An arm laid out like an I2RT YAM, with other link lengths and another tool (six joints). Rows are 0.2 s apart.
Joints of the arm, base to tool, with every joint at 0 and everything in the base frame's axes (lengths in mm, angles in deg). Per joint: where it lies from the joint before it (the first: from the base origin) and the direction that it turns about. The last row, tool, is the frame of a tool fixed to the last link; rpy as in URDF.
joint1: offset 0 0 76.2 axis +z
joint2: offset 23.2 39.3 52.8 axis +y
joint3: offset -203.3 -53 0 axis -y
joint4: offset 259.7 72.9 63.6 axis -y
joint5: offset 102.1 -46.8 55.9 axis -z
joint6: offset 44.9 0 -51 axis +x
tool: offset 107 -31 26 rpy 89.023 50.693 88.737
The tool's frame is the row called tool.
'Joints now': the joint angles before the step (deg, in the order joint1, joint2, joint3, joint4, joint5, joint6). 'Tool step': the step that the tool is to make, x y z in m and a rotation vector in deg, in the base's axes. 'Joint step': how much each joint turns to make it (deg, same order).
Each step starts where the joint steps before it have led.
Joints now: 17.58 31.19 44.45 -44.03 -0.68 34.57
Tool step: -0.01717 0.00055 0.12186 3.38 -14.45 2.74
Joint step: 0.02 0.02 15.72 -0.96 -2.04 -2.13
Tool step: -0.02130 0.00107 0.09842 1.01 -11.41 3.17
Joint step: -0.02 4.77 15.68 0.06 -2.67 -3.03
